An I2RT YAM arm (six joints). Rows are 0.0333 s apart.
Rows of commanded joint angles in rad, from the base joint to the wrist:
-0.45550 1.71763 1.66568 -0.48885 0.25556 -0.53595
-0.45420 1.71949 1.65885 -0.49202 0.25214 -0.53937
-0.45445 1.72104 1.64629 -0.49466 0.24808 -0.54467
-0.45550 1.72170 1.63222 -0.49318 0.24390 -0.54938
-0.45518 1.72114 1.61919 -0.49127 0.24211 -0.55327
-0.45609 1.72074 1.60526 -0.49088 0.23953 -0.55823
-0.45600 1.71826 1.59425 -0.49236 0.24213 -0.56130
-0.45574 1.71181 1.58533 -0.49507 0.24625 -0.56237
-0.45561 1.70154 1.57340 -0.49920 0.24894 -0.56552
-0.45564 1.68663 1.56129 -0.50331 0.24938 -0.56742
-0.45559 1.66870 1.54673 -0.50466 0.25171 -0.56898
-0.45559 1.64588 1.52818 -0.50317 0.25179 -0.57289
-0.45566 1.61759 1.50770 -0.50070 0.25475 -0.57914
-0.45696 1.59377 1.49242 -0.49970 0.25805 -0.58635
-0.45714 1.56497 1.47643 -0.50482 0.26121 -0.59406
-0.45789 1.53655 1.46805 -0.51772 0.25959 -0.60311
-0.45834 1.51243 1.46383 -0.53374 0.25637 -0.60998
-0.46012 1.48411 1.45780 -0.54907 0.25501 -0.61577
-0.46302 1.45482 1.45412 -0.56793 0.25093 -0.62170
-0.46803 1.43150 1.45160 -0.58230 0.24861 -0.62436
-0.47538 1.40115 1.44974 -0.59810 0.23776 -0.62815
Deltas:
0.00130 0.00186 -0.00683 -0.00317 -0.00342 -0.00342
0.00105 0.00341 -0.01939 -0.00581 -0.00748 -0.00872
0.00000 0.00407 -0.03346 -0.00433 -0.01166 -0.01343
0.00032 0.00351 -0.04649 -0.00242 -0.01345 -0.01732
-0.00059 0.00311 -0.06042 -0.00203 -0.01603 -0.02228
-0.00050 0.00063 -0.07143 -0.00351 -0.01343 -0.02535
-0.00024 -0.00582 -0.08035 -0.00622 -0.00931 -0.02642
-0.00011 -0.01609 -0.09228 -0.01035 -0.00662 -0.02957
-0.00014 -0.03100 -0.10439 -0.01446 -0.00618 -0.03147
-0.00009 -0.04893 -0.11895 -0.01581 -0.00385 -0.03303
-0.00009 -0.07175 -0.13750 -0.01432 -0.00377 -0.03694
-0.00016 -0.10004 -0.15798 -0.01185 -0.00081 -0.04319
-0.00146 -0.12386 -0.17326 -0.01085 0.00249 -0.05040
-0.00164 -0.15266 -0.18925 -0.01597 0.00565 -0.05811
-0.00239 -0.18108 -0.19763 -0.02887 0.00403 -0.06716
-0.00284 -0.20520 -0.20185 -0.04489 0.00081 -0.07403
-0.00462 -0.23352 -0.20788 -0.06022 -0.00055 -0.07982
-0.00752 -0.26281 -0.21156 -0.07908 -0.00463 -0.08575
-0.01253 -0.28613 -0.21408 -0.09345 -0.00695 -0.08841
-0.01988 -0.31648 -0.21594 -0.10925 -0.01780 -0.09220

